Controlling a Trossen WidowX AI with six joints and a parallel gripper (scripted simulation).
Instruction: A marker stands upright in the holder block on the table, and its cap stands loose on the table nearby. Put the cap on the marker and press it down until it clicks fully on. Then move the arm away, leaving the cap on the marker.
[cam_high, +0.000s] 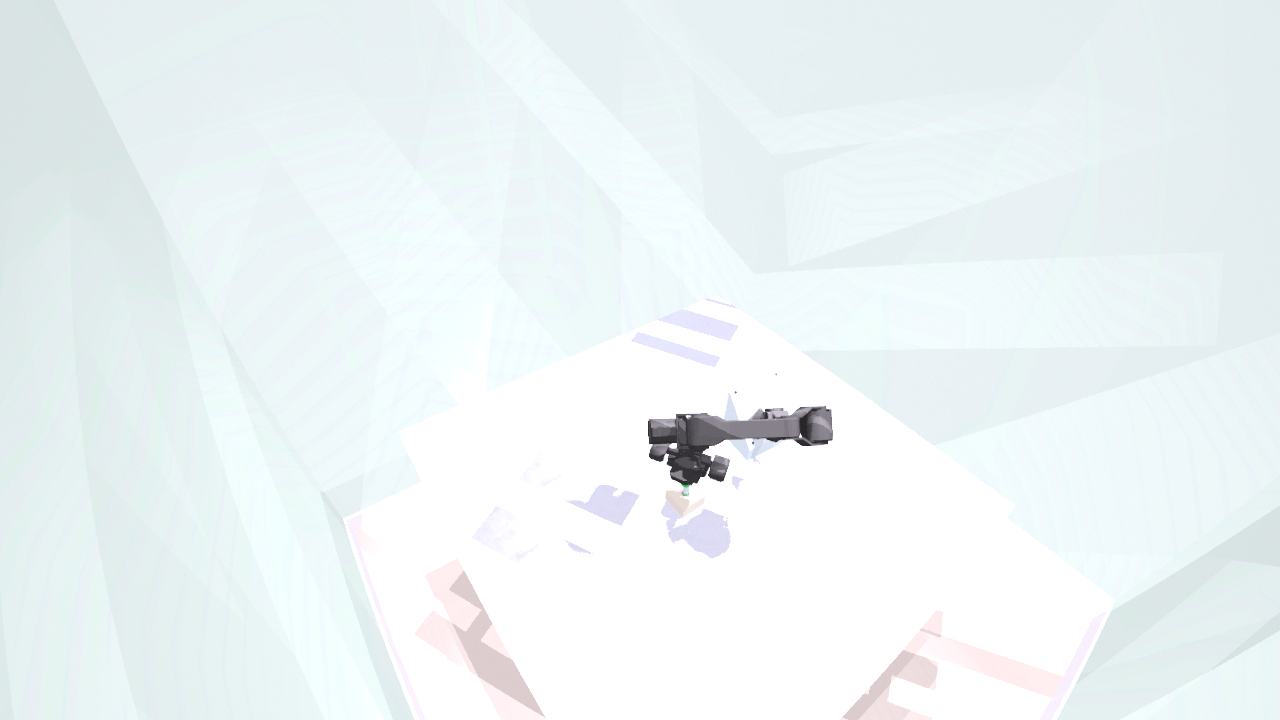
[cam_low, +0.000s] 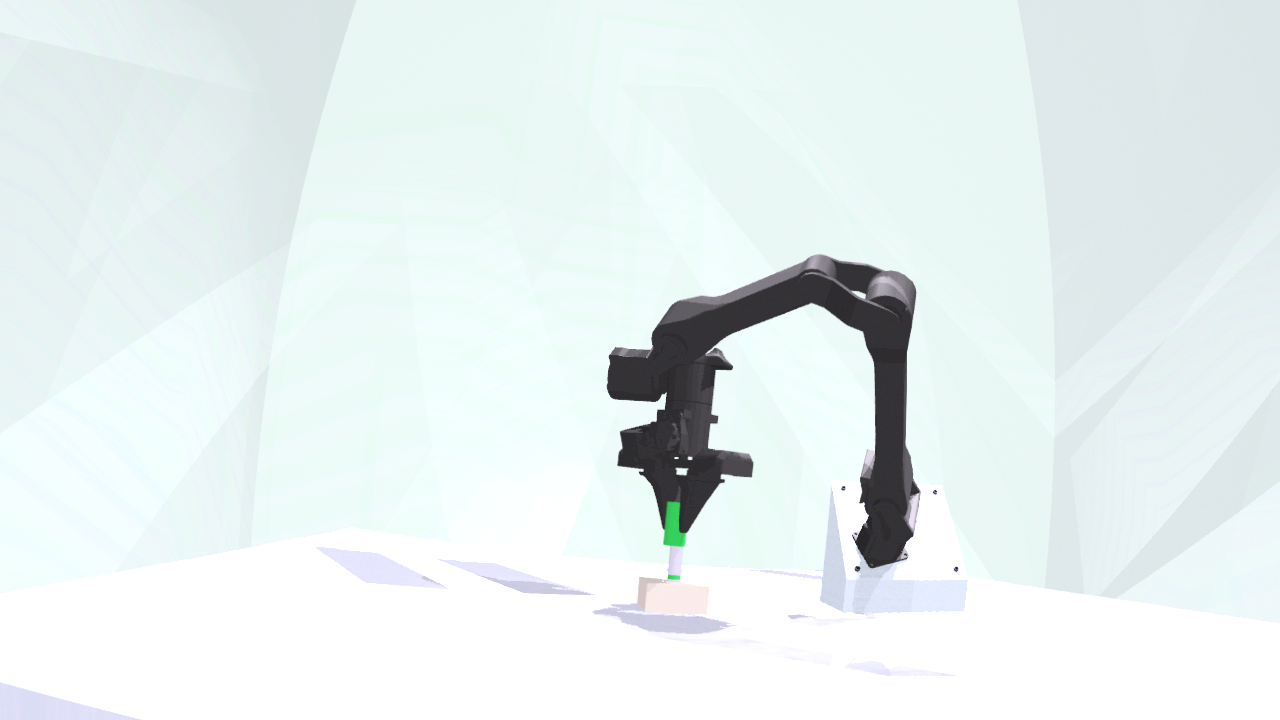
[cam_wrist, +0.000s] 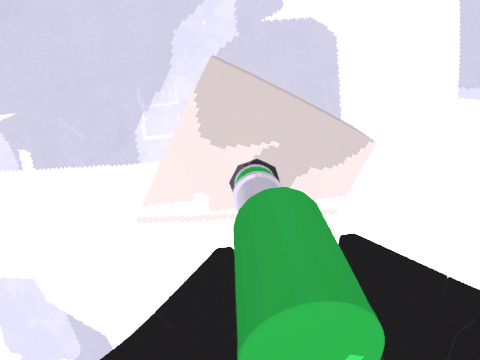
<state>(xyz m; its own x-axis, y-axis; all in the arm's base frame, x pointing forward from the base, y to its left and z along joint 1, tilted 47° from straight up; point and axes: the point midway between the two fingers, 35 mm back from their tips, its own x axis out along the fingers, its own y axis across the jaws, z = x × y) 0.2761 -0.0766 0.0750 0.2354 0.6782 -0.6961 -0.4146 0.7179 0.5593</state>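
Right now my gripper tip is 10 mm below the green cap. Also, from my gripper tip: marker (30 mm below); beige holder block (80 mm below).
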